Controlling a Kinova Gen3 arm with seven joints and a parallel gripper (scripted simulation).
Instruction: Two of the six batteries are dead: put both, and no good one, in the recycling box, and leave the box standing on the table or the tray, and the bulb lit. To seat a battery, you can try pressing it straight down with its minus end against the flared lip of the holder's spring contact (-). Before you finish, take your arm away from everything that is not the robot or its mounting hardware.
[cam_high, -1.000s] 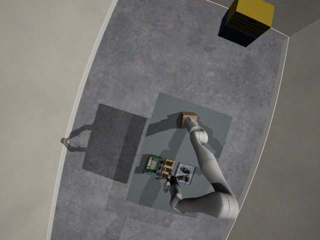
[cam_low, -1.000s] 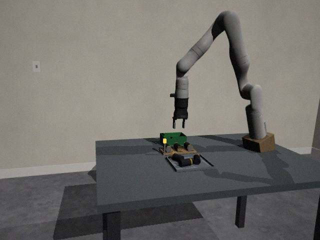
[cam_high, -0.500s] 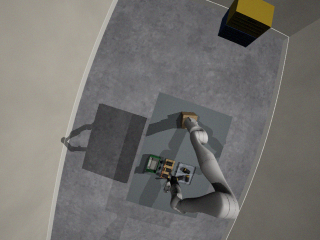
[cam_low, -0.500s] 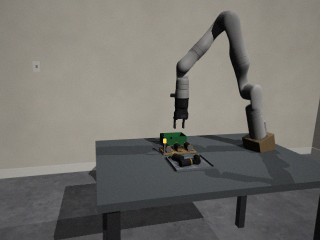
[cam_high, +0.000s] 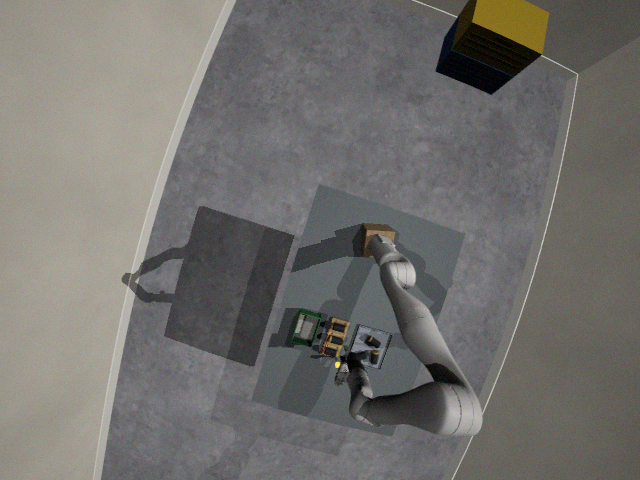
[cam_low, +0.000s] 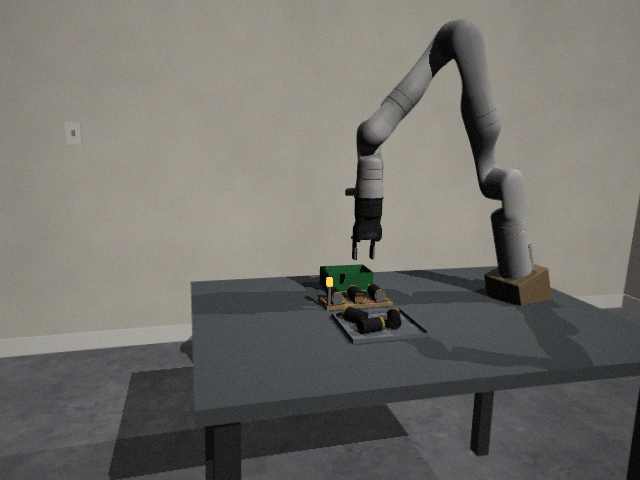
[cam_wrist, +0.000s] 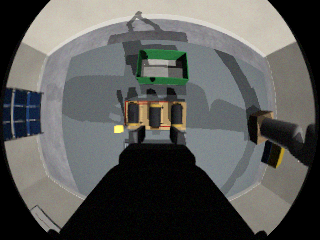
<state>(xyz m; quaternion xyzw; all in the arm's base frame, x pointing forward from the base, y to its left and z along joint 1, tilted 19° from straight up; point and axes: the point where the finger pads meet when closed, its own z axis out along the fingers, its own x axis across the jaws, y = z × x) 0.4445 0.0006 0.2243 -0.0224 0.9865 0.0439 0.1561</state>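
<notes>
Now: the grey tray 16 cm to the left of my hand and 15 cm below it. From my hand the other things lie so: green recycling box: 18 cm to the right, 14 cm below.
</notes>
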